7 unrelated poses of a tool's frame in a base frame.
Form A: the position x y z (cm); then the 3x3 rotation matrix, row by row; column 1 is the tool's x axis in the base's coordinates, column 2 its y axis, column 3 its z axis. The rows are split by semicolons.
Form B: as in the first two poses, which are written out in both.
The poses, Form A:
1: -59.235 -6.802 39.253; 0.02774 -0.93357 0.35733; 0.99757 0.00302 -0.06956; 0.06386 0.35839 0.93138
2: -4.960 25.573 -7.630; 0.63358 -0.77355 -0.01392; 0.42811 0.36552 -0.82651; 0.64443 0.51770 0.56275
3: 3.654 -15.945 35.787; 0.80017 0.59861 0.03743; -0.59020 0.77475 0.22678; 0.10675 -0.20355 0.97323
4: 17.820 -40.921 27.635; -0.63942 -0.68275 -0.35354; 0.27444 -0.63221 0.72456; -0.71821 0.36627 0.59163
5: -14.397 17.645 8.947; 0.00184 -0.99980 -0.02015; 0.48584 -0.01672 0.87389; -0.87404 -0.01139 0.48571
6: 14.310 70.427 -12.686; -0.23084 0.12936 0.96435; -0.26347 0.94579 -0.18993; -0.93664 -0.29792 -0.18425
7: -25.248 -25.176 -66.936; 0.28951 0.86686 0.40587; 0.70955 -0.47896 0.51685; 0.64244 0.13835 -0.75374
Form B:
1: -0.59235 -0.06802 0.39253 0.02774 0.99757 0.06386 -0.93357 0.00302 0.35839
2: -0.04960 0.25573 -0.07630 0.63358 0.42811 0.64443 -0.77355 0.36552 0.51770
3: 0.03654 -0.15945 0.35787 0.80017 -0.59020 0.10675 0.59861 0.77475 -0.20355
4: 0.17820 -0.40921 0.27635 -0.63942 0.27444 -0.71821 -0.68275 -0.63221 0.36627
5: -0.14397 0.17645 0.08947 0.00184 0.48584 -0.87404 -0.99980 -0.01672 -0.01139
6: 0.14310 0.70427 -0.12686 -0.23084 -0.26347 -0.93664 0.12936 0.94579 -0.29792
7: -0.25248 -0.25176 -0.66936 0.28951 0.70955 0.64244 0.86686 -0.47896 0.13835
